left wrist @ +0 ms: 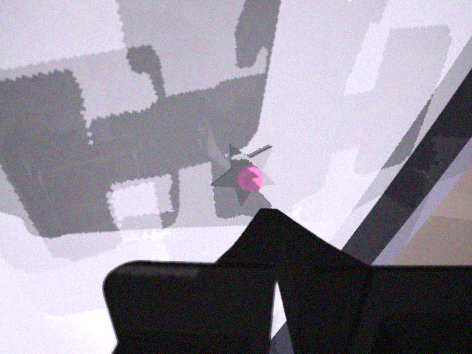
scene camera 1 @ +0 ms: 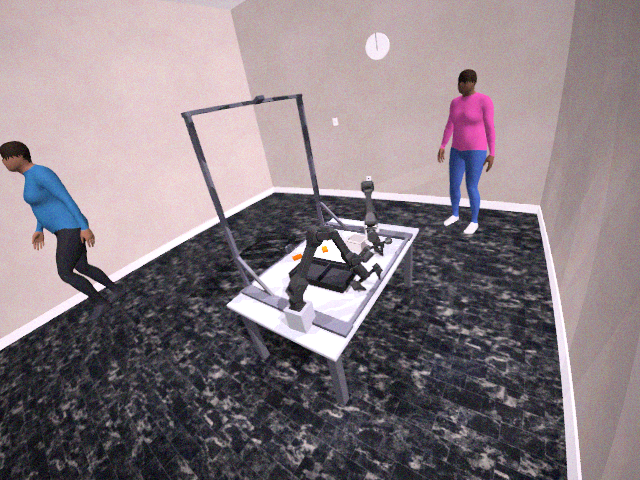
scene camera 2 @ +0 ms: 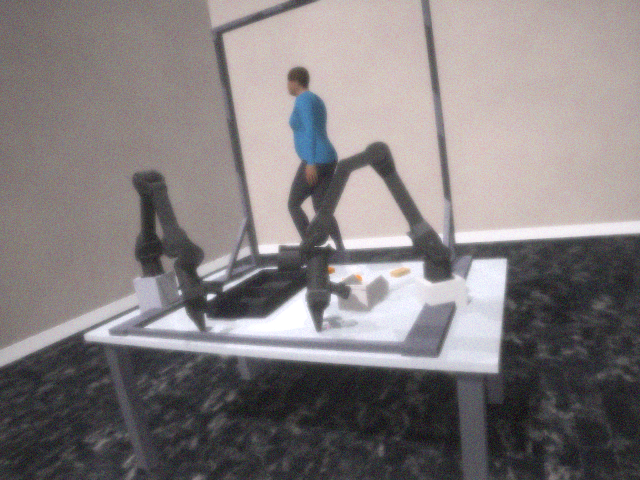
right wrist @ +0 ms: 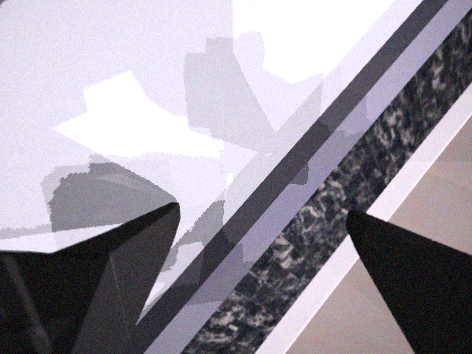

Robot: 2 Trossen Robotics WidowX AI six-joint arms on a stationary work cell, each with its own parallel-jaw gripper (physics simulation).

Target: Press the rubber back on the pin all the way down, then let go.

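Where they show: left gripper, fingertip midpoint: (left wrist: 267,216) (scene camera 1: 383,256) (scene camera 2: 318,332); right gripper, fingertip midpoint: (scene camera 1: 373,284) (scene camera 2: 204,330) (right wrist: 262,213); left arm's base, origin of the base link: (scene camera 2: 438,278); right arm's base, origin of the base link: (scene camera 1: 297,305) (scene camera 2: 153,274).
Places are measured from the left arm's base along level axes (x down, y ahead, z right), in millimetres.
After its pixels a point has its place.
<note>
The rubber back (left wrist: 250,179) @(x 62, y 311, z -9 mm) is a small pink disc at the middle of the star-shaped pin (left wrist: 227,178) @(x 70, y 313, z -2 mm). The pin is grey and half see-through and lies on the white table in the left wrist view. How far down the rubber back sits cannot be told. My left gripper (left wrist: 267,216) @(x 71, y 341, z -20 mm) (scene camera 2: 318,329) @(x 71, y 341, z -20 mm) (scene camera 1: 381,251) @(x 71, y 341, z -20 mm) is shut and empty. In the left wrist view its tips show just below and a little right of the disc, with a small gap in the picture. My right gripper (right wrist: 262,213) @(x 50, y 637, z 95 mm) (scene camera 1: 368,279) @(x 50, y 637, z 95 mm) (scene camera 2: 202,329) @(x 50, y 637, z 95 mm) is open and empty, away from the pin.
A black tray (scene camera 1: 330,285) @(x 32, y 614, z 330 mm) (scene camera 2: 242,312) @(x 52, y 535, z 196 mm) lies between the arms. A pale box (scene camera 1: 356,241) @(x 55, y 132, z 130 mm) (scene camera 2: 356,300) @(x 41, y 214, z 75 mm) stands behind the left gripper in scene camera 2. Orange pieces (scene camera 1: 297,256) (scene camera 2: 399,271) lie farther back. A grey rail (scene camera 2: 268,341) @(x 58, y 467, z -47 mm) (right wrist: 270,195) @(x 57, y 629, z 87 mm) runs along the table edge.
</note>
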